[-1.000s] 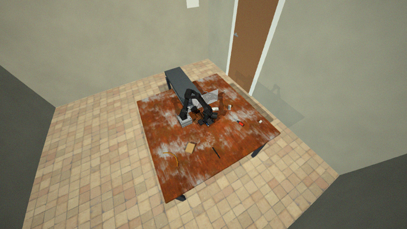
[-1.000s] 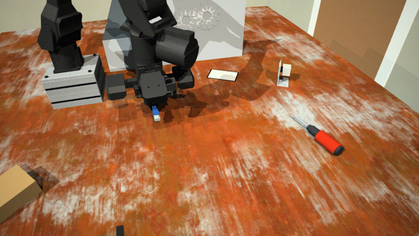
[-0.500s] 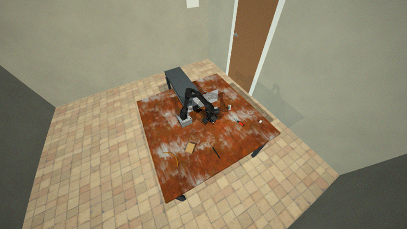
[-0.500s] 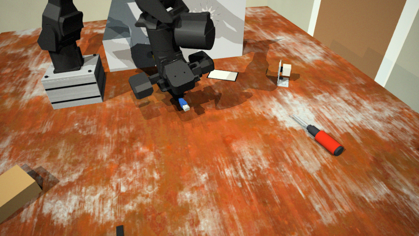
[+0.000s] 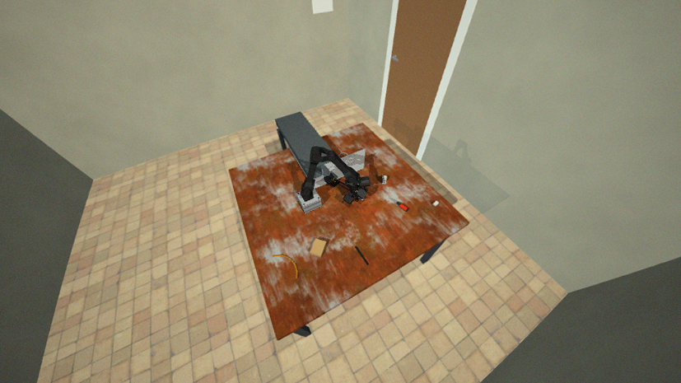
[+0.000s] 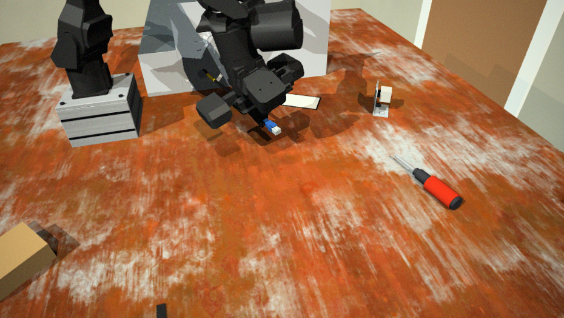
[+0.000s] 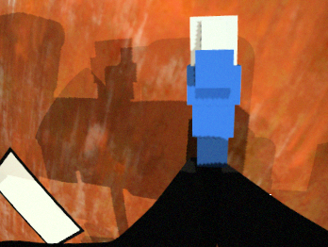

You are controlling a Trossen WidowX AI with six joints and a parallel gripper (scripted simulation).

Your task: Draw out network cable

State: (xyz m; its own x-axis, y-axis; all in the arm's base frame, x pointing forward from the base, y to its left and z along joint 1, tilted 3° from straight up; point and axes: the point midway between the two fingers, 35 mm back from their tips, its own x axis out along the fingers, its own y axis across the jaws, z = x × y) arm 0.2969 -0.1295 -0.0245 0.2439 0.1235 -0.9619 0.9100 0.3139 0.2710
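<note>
Now: the blue plug 3 cm to the right of my hand, 2 cm ahead of it and 1 cm below it. Round my hand: red-handled screwdriver: 23 cm ahead, 19 cm to the right, 5 cm below; then white rectangle: 12 cm to the left, 12 cm ahead, 6 cm below; then black pen: 36 cm to the right, 18 cm behind, 6 cm below.
</note>
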